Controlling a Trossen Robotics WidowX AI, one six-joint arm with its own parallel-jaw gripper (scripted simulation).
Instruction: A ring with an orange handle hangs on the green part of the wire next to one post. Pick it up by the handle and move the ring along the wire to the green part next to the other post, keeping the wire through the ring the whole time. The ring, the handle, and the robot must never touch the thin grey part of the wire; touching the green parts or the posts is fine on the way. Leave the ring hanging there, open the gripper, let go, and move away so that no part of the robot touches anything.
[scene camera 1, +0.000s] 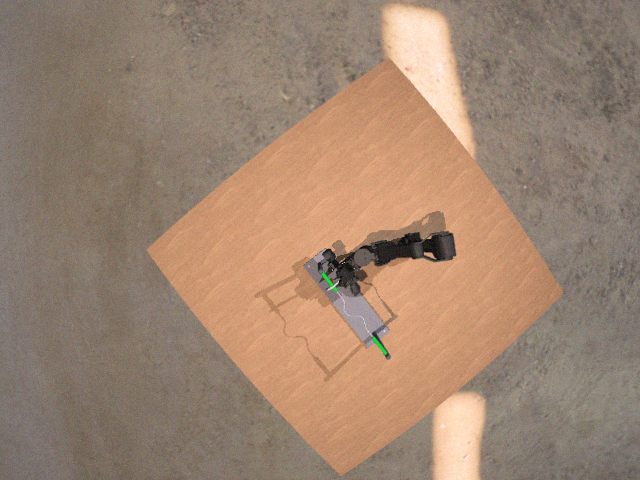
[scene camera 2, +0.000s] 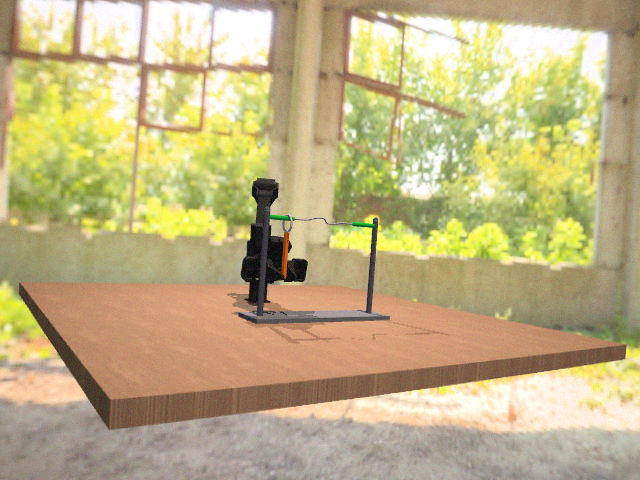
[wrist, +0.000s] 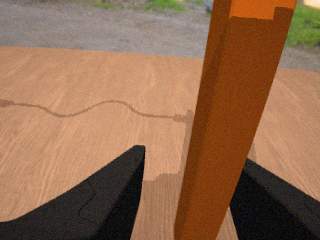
Labels:
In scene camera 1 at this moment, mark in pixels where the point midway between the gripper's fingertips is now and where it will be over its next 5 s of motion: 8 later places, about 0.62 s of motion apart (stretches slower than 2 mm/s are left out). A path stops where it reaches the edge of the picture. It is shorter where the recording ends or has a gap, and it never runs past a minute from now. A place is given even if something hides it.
My gripper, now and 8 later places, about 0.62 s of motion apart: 322, 285; 322, 286; 325, 284; 337, 281; 353, 279; 370, 286; 378, 299; 372, 290; 360, 277

